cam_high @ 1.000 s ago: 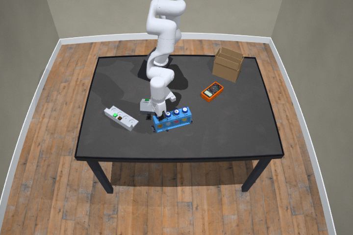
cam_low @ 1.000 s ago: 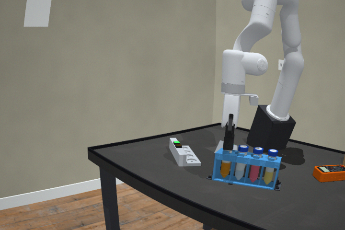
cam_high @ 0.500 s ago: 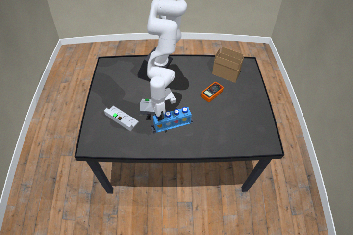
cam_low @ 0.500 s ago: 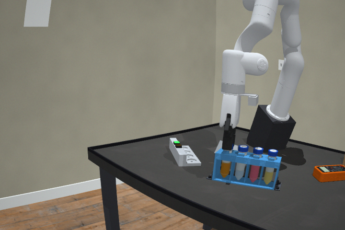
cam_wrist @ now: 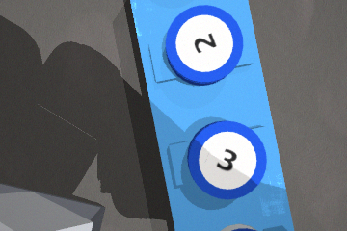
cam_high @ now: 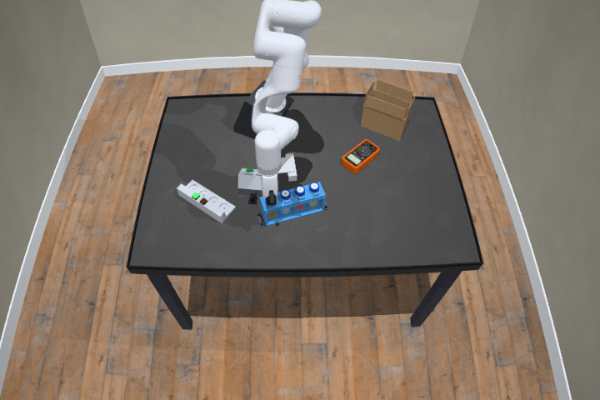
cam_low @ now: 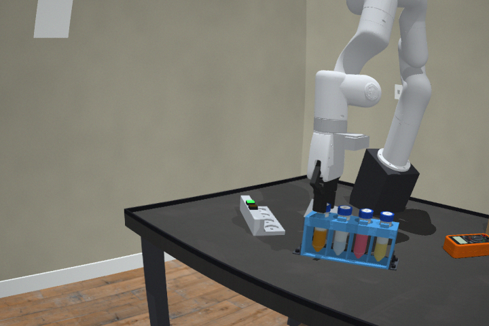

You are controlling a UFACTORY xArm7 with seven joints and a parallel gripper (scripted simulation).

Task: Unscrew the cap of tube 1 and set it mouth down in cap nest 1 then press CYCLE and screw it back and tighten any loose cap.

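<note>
My hand is 150 mm past the grey key housing, 70 mm above it and 40 mm to the left of it. Round my hand: cap 1 (150 mm to the left, 30 mm behind, 10 mm below).
</note>
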